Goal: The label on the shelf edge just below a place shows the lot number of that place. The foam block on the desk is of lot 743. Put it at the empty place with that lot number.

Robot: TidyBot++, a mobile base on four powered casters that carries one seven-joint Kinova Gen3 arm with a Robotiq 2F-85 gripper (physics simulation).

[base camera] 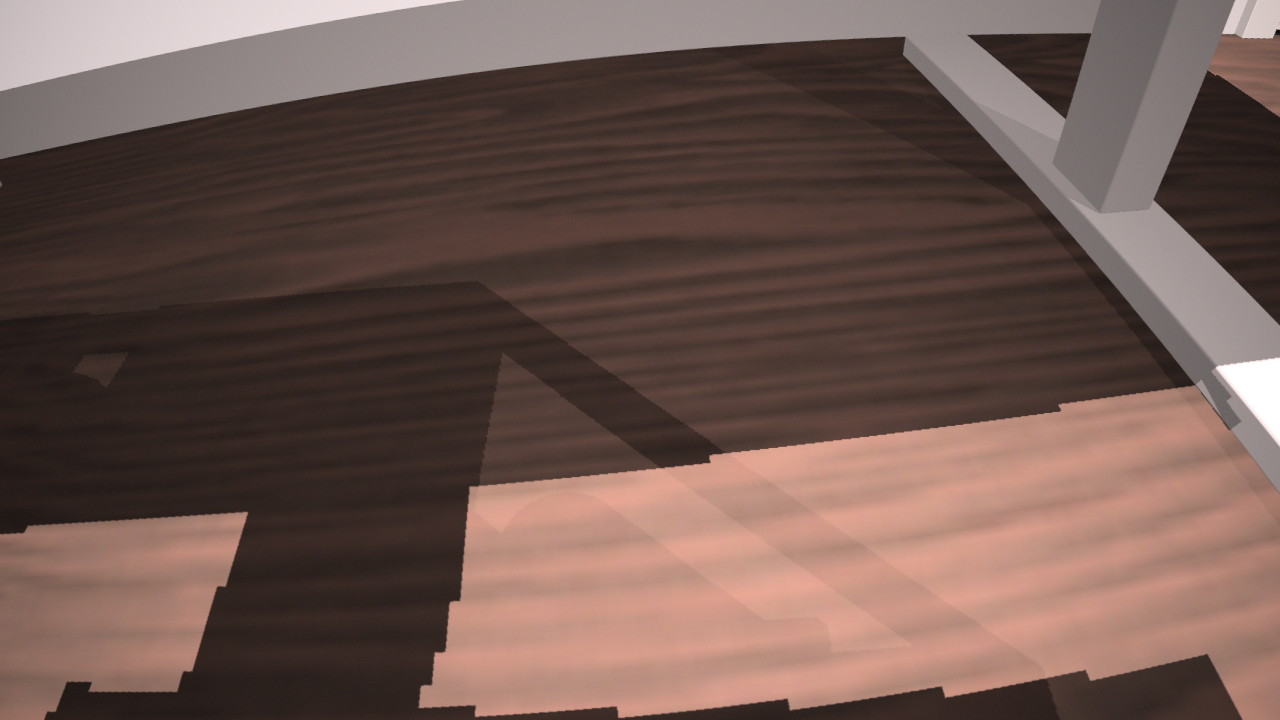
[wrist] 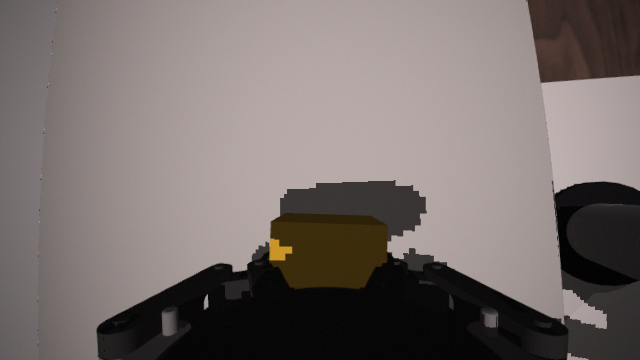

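Where they show: gripper, between the fingertips: (wrist: 326, 258); arm's base, origin of its link: (wrist: 602, 233).
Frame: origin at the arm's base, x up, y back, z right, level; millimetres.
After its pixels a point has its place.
Observation:
The yellow foam block (wrist: 332, 250) @[z 15, x 377, y -302 mm] is between the fingers of my gripper (wrist: 326, 258) @[z -2, x 336, y -321 mm] in the wrist view, mostly in shade with a small bright patch on its left side. My gripper is shut on the block and holds it over the pale desk top (wrist: 300, 100) @[z 118, x 323, y -357 mm]. A dark shadow lies on the desk just beyond the block. The shelf, its labels and the empty place do not show in either view. The gripper and the block do not show in the base camera view.
In the wrist view a black rounded object (wrist: 605, 240) @[z 0, x 92, y -46 mm] is beyond the desk's right edge, with dark wood floor (wrist: 590, 40) @[z 523, x -396, y 186 mm] at the top right. In the base camera view a grey post (base camera: 1136, 107) @[z 353, x -279, y -570 mm] stands on a grey bar (base camera: 1002, 107) at the right, over shadowed wood floor (base camera: 626, 268) @[z -33, x -396, y -551 mm].

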